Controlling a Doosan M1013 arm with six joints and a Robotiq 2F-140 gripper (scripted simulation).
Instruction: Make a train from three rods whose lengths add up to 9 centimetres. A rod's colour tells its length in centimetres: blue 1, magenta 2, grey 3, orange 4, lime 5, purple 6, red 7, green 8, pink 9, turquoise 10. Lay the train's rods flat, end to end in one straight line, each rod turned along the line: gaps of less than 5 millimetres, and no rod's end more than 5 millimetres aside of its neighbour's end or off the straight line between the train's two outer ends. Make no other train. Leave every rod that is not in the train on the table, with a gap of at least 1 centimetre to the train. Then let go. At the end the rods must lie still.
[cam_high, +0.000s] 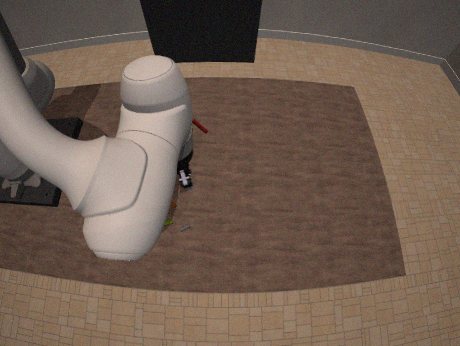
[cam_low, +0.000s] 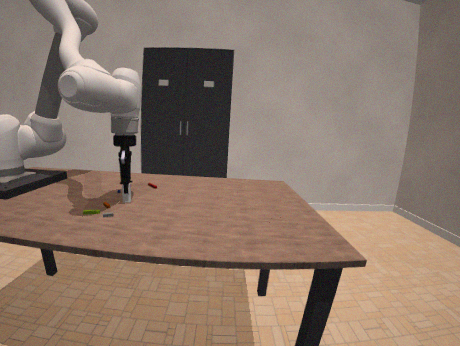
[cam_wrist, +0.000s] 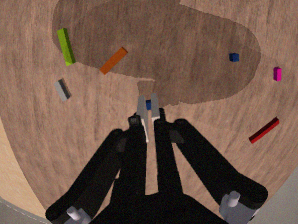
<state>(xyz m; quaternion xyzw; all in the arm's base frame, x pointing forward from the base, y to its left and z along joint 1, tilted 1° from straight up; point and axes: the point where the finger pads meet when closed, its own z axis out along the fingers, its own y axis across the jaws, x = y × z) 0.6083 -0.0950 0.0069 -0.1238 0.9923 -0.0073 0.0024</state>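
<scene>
Now: the grey rod 13 cm to the right of my hand, 3 cm below it and 1 cm behind it. Also, from my hand: orange rod: 6 cm behind, 5 cm to the right, 3 cm below; magenta rod: 20 cm to the left, 7 cm behind, 3 cm below; lime rod: 11 cm to the right, 8 cm behind, 3 cm below.
</scene>
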